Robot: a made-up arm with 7 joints.
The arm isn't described. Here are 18 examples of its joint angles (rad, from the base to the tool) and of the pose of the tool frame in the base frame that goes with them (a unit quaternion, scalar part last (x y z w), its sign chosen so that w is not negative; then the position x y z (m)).
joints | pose
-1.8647 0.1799 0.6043 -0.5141 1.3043 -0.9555 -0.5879 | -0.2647 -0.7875 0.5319 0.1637 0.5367 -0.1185 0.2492
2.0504 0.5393 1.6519 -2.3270 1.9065 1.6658 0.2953 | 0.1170 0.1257 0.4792 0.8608 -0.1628 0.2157 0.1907
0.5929 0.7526 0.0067 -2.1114 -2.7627 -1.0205 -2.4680 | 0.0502 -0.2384 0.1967 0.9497 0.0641 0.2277 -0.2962
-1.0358 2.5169 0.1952 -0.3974 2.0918 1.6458 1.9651 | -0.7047 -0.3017 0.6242 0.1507 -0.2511 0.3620 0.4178
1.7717 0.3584 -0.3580 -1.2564 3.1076 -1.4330 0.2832 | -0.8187 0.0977 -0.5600 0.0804 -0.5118 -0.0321 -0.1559
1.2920 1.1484 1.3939 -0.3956 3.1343 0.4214 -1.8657 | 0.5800 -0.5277 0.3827 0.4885 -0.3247 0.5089 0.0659
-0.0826 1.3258 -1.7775 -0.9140 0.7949 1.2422 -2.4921 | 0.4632 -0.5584 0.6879 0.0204 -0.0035 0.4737 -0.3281
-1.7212 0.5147 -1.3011 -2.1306 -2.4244 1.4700 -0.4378 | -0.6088 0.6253 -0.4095 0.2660 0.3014 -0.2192 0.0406
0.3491 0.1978 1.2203 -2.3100 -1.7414 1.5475 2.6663 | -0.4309 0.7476 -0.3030 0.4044 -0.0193 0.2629 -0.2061
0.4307 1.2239 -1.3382 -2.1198 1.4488 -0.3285 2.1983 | -0.3028 0.2901 0.8664 0.2711 -0.1010 0.1781 -0.3169
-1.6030 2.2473 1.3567 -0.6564 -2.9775 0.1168 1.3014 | 0.7670 -0.1938 0.6024 0.1059 -0.3335 0.4561 0.1907
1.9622 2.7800 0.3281 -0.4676 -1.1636 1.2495 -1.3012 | -0.3756 -0.6011 0.1747 0.6835 0.3954 0.4339 -0.1471
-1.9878 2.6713 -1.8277 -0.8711 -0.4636 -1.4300 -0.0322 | 0.4995 -0.3665 -0.6220 0.4788 -0.1909 0.5456 0.0497
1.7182 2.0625 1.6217 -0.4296 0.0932 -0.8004 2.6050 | -0.1945 -0.6945 0.3149 0.6170 0.1944 0.5471 0.1746
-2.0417 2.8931 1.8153 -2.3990 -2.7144 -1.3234 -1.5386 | -0.0293 0.5605 0.3150 0.7654 -0.2492 0.0201 -0.1904
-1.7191 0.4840 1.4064 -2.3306 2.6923 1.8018 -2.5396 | -0.5556 0.3873 0.1422 0.7219 0.1995 0.2156 0.1501
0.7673 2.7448 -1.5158 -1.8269 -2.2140 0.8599 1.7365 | 0.0264 0.1484 -0.8922 0.4258 0.0599 0.3927 0.1862
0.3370 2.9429 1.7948 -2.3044 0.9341 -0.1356 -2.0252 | -0.4111 0.2955 0.1944 0.8402 0.0594 -0.1715 0.2827
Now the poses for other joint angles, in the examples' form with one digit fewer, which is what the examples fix.
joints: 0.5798 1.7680 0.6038 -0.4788 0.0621 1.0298 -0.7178
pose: 0.622 0.410 0.035 0.666 0.073 0.585 0.136
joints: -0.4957 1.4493 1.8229 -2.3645 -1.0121 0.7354 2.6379
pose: 0.131 0.773 0.138 0.605 -0.090 0.270 0.151
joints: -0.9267 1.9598 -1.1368 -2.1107 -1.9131 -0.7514 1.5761
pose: 0.320 -0.059 -0.868 0.375 0.238 0.290 0.057
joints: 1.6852 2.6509 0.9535 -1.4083 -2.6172 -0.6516 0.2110
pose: -0.127 -0.421 0.706 0.555 0.434 0.243 -0.128
